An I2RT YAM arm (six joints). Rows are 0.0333 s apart.
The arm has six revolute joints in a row. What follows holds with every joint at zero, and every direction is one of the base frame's. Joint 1 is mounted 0.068 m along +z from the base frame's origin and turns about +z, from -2.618 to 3.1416 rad. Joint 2 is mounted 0.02 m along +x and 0.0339 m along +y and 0.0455 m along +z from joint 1 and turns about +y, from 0 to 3.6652 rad. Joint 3 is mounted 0.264 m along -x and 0.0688 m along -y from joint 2 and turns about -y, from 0 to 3.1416 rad. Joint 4 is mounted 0.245 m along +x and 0.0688 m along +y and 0.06 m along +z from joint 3 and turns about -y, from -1.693 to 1.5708 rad. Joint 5 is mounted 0.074 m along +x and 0.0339 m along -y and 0.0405 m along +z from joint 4 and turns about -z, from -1.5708 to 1.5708 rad. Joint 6 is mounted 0.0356 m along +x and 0.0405 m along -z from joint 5 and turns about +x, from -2.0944 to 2.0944 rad. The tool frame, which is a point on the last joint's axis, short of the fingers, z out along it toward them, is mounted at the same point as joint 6; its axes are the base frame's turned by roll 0, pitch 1.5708 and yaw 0 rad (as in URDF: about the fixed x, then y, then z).
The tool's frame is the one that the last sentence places.
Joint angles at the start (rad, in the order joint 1, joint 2, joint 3, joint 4, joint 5, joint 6): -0.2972, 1.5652, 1.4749, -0.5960, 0.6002, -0.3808
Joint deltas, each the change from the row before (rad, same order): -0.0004, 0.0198, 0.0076, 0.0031, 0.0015, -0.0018; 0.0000, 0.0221, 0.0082, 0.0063, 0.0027, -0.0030; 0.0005, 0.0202, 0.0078, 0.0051, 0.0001, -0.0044; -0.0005, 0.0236, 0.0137, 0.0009, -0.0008, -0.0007; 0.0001, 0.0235, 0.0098, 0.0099, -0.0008, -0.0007; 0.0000, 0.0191, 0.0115, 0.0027, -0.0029, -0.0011; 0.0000, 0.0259, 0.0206, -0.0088, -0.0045, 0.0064; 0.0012, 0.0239, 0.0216, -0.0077, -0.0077, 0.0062
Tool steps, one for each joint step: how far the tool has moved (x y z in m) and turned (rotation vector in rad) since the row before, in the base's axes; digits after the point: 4 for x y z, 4 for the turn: 0.0048, -0.0017, -0.0038, 0.0010, 0.0103, -0.0006; 0.0055, -0.0018, -0.0042, -0.0007, 0.0100, -0.0005; 0.0050, -0.0014, -0.0039, 0.0002, 0.0102, 0.0028; 0.0056, -0.0019, -0.0036, 0.0028, 0.0090, 0.0005; 0.0060, -0.0018, -0.0043, 0.0013, 0.0040, 0.0011; 0.0047, -0.0013, -0.0029, 0.0028, 0.0049, 0.0028; 0.0057, -0.0016, -0.0034, 0.0097, 0.0080, -0.0002; 0.0057, -0.0010, -0.0025, 0.0105, 0.0036, 0.0034
